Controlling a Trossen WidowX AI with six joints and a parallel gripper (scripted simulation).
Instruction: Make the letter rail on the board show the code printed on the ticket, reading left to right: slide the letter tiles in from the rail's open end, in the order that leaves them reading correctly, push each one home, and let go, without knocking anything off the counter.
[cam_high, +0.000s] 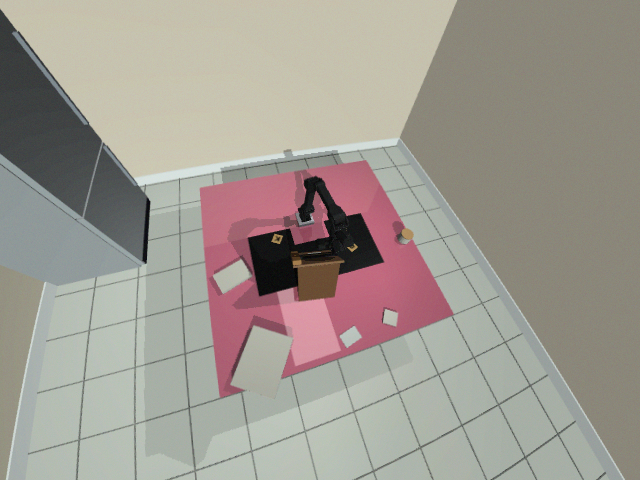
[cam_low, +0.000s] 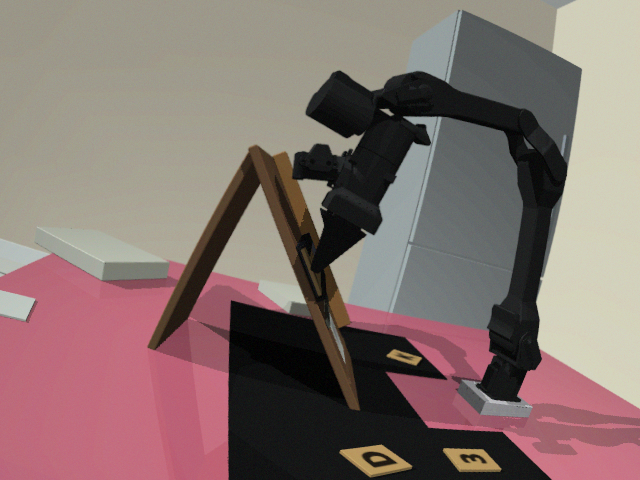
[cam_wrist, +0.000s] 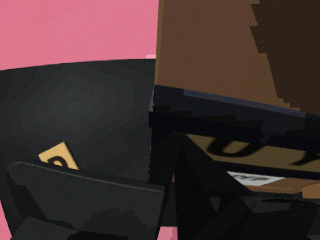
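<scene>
Now: gripper tip 7 cm past the white ticket, 8 cm to the left of it and 9 cm above it. Round my gripper tip: black mat: 16 cm behind, 4 cm to the right, 16 cm below.
</scene>
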